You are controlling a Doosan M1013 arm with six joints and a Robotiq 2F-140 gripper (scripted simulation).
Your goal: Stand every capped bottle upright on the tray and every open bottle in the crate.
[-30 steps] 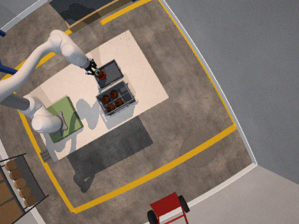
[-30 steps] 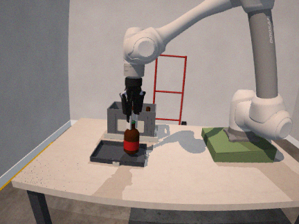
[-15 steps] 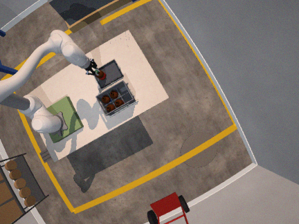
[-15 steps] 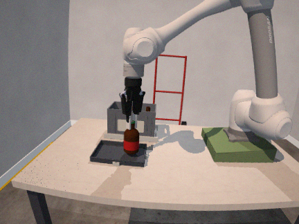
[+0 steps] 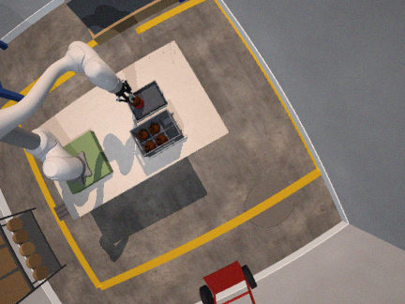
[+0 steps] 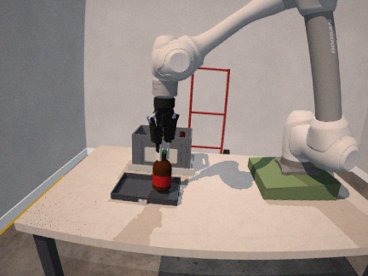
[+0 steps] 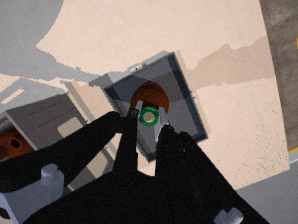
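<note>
My hand is 80 mm above the bottle. Also, from my hand: dark tray: 50 mm ahead, 10 mm to the left, 160 mm below; then crate: 60 mm ahead, 270 mm to the right, 90 mm below.
</note>
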